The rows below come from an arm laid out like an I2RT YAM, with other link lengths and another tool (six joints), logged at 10 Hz.
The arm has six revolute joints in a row. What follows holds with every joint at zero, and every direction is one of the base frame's. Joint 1 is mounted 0.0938 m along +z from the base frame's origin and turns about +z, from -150 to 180 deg. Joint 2 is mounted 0.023 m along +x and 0.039 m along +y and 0.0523 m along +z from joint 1 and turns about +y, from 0 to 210 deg. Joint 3 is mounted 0.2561 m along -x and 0.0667 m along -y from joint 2 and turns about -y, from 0 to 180 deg. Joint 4 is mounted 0.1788 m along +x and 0.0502 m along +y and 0.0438 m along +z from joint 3 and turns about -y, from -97 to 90 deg. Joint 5 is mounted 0.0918 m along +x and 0.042 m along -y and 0.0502 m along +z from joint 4 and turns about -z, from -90 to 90 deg. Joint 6 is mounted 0.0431 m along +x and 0.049 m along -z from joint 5 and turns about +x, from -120 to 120 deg. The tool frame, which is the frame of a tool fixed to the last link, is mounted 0.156 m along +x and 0.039 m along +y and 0.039 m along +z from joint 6; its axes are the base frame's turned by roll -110, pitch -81.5 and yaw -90 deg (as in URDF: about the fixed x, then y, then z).
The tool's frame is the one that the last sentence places.
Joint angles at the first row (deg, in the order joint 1, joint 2, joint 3, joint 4, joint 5, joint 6):
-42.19, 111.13, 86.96, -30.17, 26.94, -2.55
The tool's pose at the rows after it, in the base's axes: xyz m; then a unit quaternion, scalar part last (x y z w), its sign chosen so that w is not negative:
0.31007 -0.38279 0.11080 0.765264 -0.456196 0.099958 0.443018
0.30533 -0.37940 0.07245 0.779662 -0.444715 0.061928 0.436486
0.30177 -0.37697 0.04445 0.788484 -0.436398 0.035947 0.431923
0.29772 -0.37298 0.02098 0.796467 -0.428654 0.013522 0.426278
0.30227 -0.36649 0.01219 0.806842 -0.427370 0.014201 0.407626
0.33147 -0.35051 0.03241 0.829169 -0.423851 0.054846 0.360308
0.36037 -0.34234 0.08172 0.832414 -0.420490 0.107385 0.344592
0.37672 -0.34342 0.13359 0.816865 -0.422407 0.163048 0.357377
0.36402 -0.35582 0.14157 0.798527 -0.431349 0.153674 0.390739
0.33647 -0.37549 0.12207 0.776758 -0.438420 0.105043 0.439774
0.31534 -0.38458 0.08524 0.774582 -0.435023 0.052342 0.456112
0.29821 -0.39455 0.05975 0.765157 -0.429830 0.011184 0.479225
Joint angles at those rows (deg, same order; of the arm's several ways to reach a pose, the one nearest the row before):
-42.19, 113.54, 85.45, -30.15, 27.70, -3.77
-42.19, 118.15, 85.28, -30.26, 27.90, -3.77
-42.19, 121.80, 85.28, -29.93, 28.08, -3.77
-42.17, 124.79, 85.28, -29.89, 28.05, -3.75
-42.17, 125.69, 85.30, -29.87, 25.74, -3.62
-41.32, 123.70, 88.16, -32.58, 18.79, -3.70
-39.66, 119.79, 93.36, -36.88, 15.68, -3.49
-38.44, 115.15, 95.42, -36.86, 16.05, -3.57
-38.65, 114.24, 95.33, -37.08, 20.49, -3.51
-39.48, 116.16, 93.84, -36.62, 27.81, -3.51
-40.60, 120.33, 92.86, -36.47, 31.05, -3.51
-41.23, 124.20, 92.86, -36.05, 35.09, -3.51

